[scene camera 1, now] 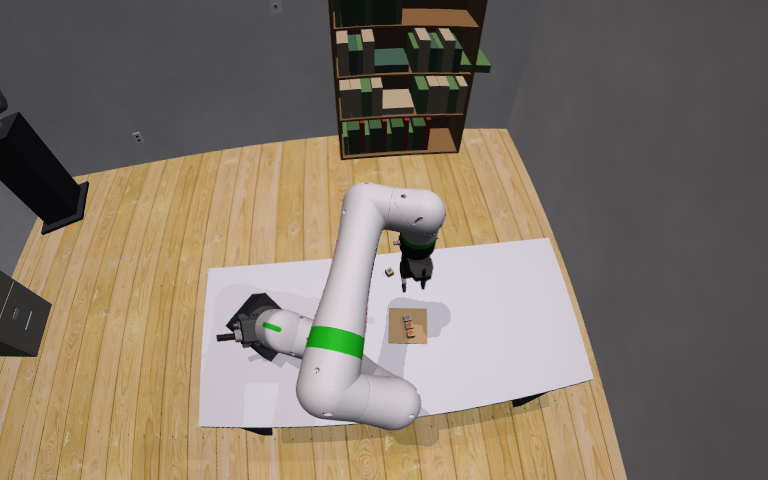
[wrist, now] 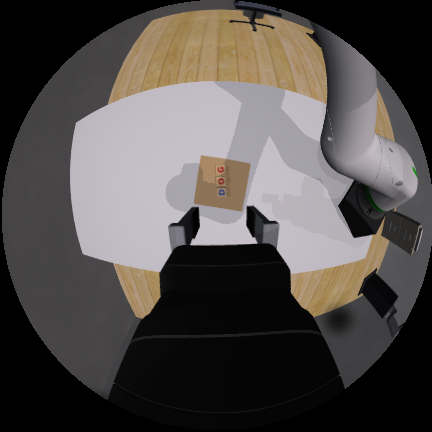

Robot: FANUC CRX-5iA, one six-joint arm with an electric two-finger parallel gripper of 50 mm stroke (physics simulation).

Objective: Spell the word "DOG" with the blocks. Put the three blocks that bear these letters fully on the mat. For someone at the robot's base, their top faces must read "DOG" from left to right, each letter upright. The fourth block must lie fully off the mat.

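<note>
Three blocks stand in a close row on the brown mat (scene camera 1: 420,318) (wrist: 237,196): the blue D block (scene camera 1: 407,318) (wrist: 221,191), the red O block (scene camera 1: 408,325) (wrist: 221,181) and the red G block (scene camera 1: 410,333) (wrist: 220,169). All three lie fully inside its edges. From the base side they read D, O, G from left to right; the letter tops appear to face away from the base. A fourth block (scene camera 1: 389,271) lies on the table, off the mat; its letter is too small to tell. My gripper (scene camera 1: 413,287) (wrist: 222,215) is open and empty, high above the table beyond the D end.
The white table (scene camera 1: 498,316) (wrist: 125,150) carries the robot's base (scene camera 1: 260,305) (wrist: 357,210) at its left in the scene view. The arm's bent links pass over the table between base and mat. A bookshelf (scene camera 1: 335,90) stands on the floor behind the table.
</note>
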